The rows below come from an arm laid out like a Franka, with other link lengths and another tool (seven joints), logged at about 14 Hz.
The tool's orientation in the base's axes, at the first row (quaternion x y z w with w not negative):
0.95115, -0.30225, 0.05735, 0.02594
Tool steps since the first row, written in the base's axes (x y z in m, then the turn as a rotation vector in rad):
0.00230, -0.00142, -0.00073, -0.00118, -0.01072, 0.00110
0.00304, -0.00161, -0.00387, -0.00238, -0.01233, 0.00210
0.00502, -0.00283, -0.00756, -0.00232, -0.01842, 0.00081
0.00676, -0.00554, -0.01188, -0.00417, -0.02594, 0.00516
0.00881, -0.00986, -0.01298, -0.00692, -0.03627, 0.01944
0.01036, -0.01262, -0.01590, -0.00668, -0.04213, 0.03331
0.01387, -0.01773, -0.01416, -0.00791, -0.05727, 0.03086
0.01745, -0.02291, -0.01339, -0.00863, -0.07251, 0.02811
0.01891, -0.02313, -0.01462, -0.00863, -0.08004, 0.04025
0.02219, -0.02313, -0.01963, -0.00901, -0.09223, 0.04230
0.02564, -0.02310, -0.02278, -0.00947, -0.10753, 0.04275
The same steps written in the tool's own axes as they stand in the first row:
0.00259, -0.00018, 0.00106, 0.00531, 0.00945, -0.00030
0.00290, -0.00050, 0.00426, 0.00539, 0.01147, -0.00127
0.00475, -0.00070, 0.00821, 0.00876, 0.01638, 0.00053
0.00717, 0.00044, 0.01288, 0.01210, 0.02365, -0.00333
0.01116, 0.00276, 0.01453, 0.01756, 0.03388, -0.01689
0.01363, 0.00408, 0.01780, 0.02284, 0.03873, -0.03013
0.01962, 0.00624, 0.01683, 0.03020, 0.05175, -0.02654
0.02558, 0.00841, 0.01684, 0.03799, 0.06456, -0.02260
0.02674, 0.00773, 0.01821, 0.04381, 0.07089, -0.03401
0.02877, 0.00576, 0.02349, 0.05073, 0.08108, -0.03506
0.03116, 0.00370, 0.02694, 0.05916, 0.09384, -0.03426

